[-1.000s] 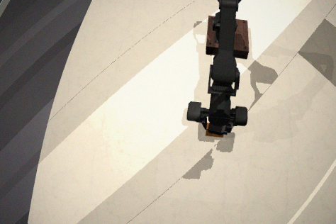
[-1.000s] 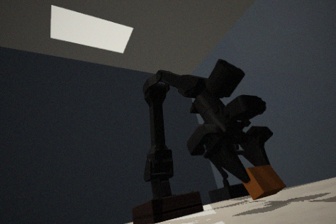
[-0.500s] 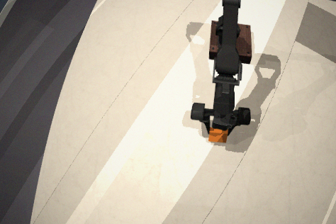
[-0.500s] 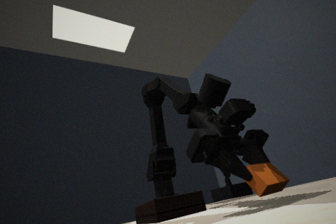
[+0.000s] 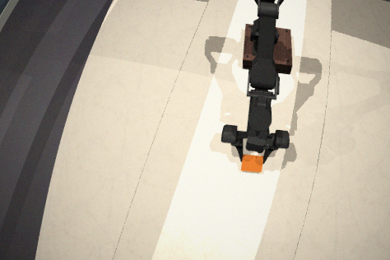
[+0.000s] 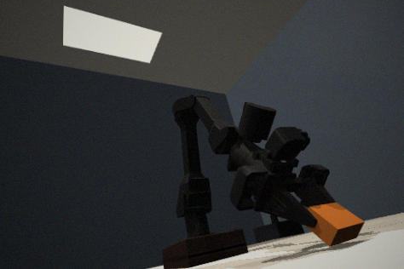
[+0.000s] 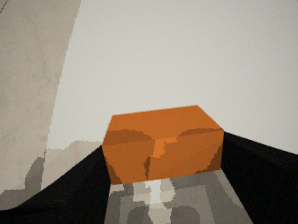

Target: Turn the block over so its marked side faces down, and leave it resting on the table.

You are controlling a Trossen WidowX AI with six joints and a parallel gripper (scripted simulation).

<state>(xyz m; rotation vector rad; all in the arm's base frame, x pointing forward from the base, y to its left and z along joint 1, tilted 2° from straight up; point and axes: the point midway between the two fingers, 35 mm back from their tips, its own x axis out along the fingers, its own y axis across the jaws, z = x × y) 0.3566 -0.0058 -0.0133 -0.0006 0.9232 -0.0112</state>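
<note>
My gripper tip is 10 mm above the orange block.
</note>
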